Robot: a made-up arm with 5 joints.
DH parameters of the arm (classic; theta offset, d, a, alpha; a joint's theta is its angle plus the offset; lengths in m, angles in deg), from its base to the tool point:
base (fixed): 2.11 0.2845 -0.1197 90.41
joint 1: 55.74 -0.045 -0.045 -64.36
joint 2: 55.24 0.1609 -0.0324 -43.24
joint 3: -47.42 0.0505 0.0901 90
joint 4: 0 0.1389 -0.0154 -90
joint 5: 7.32 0 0.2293 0
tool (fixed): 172.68 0.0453 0 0
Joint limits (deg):
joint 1: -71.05..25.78
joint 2: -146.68..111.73
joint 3: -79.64..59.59
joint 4: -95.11..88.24
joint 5: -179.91..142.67
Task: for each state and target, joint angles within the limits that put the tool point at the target. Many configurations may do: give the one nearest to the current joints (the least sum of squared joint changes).
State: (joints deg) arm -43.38 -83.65 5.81 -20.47 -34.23
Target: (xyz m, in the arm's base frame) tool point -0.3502 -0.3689 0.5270
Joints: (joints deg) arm -37.62 -77.84 6.37 -18.82 -44.22
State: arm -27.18 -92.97 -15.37 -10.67 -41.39
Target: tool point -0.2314 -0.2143 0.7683
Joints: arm -71.05 -101.14 -11.19 12.25 -37.31
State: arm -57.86 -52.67 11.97 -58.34 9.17
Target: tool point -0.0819 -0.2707 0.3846
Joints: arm -55.85 -58.24 7.08 -61.74 5.57
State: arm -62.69 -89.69 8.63 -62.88 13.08
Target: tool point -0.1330 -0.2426 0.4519
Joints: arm -71.05 -94.81 -10.40 -47.50 35.05
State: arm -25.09 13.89 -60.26 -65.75 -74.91
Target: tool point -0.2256 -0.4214 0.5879
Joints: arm -53.38 2.86 -12.90 -87.35 -123.13
